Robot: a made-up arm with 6 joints. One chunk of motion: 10 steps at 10 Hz.
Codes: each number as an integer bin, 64 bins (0 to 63) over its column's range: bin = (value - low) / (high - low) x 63, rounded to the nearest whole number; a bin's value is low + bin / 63 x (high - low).
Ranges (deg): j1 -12..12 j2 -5..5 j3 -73..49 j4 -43..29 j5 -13..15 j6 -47..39
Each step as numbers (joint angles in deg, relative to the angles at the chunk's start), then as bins.
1 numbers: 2.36 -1.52 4.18 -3.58 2.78 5.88
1 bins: 38 22 40 34 36 39
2 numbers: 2.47 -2.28 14.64 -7.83 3.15 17.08
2 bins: 38 17 45 31 36 47
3 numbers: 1.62 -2.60 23.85 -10.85 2.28 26.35
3 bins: 36 15 50 28 34 54
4 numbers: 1.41 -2.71 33.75 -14.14 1.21 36.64
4 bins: 35 14 55 25 32 61
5 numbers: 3.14 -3.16 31.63 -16.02 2.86 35.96
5 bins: 40 12 54 24 36 61
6 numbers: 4.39 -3.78 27.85 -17.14 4.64 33.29
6 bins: 43 8 52 23 40 59
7 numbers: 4.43 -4.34 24.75 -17.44 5.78 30.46
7 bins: 43 4 50 22 42 57
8 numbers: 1.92 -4.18 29.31 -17.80 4.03 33.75
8 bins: 37 5 53 22 38 59
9 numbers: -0.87 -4.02 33.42 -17.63 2.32 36.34
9 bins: 29 6 55 22 34 61
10 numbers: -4.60 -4.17 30.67 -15.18 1.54 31.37
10 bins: 19 5 54 24 33 57
